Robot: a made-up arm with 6 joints.
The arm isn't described. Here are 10 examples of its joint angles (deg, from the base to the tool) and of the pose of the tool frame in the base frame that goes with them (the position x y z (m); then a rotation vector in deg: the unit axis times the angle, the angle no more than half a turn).
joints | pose
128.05 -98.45 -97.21 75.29 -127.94 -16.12 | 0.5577 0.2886 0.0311 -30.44 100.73 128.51
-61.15 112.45 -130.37 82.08 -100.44 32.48 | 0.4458 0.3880 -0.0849 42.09 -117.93 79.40
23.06 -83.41 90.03 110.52 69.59 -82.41 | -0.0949 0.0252 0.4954 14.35 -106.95 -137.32
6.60 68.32 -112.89 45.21 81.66 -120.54 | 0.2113 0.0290 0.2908 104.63 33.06 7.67
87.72 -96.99 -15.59 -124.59 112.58 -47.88 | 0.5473 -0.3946 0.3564 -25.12 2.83 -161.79
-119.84 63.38 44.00 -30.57 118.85 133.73 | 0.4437 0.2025 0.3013 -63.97 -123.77 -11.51
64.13 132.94 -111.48 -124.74 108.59 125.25 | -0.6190 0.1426 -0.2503 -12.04 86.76 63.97
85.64 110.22 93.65 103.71 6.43 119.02 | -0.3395 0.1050 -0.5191 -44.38 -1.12 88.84
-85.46 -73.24 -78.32 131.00 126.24 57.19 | -0.3312 0.3075 0.0378 -24.78 -150.07 76.28
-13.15 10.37 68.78 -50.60 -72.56 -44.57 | 0.2992 0.3566 0.1642 -125.64 -16.07 -105.13
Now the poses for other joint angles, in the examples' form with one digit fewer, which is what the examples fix.
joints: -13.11 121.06 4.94 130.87 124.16 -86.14
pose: -0.139 -0.068 -0.136 85.2 -65.5 91.4
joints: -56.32 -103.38 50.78 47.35 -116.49 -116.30
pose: -0.508 -0.584 0.044 19.8 94.8 -103.4
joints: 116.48 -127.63 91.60 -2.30 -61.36 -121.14
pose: 0.232 0.637 0.122 -52.2 -7.4 61.9
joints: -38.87 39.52 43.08 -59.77 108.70 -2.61
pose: 0.185 0.579 0.413 -17.1 86.6 6.5
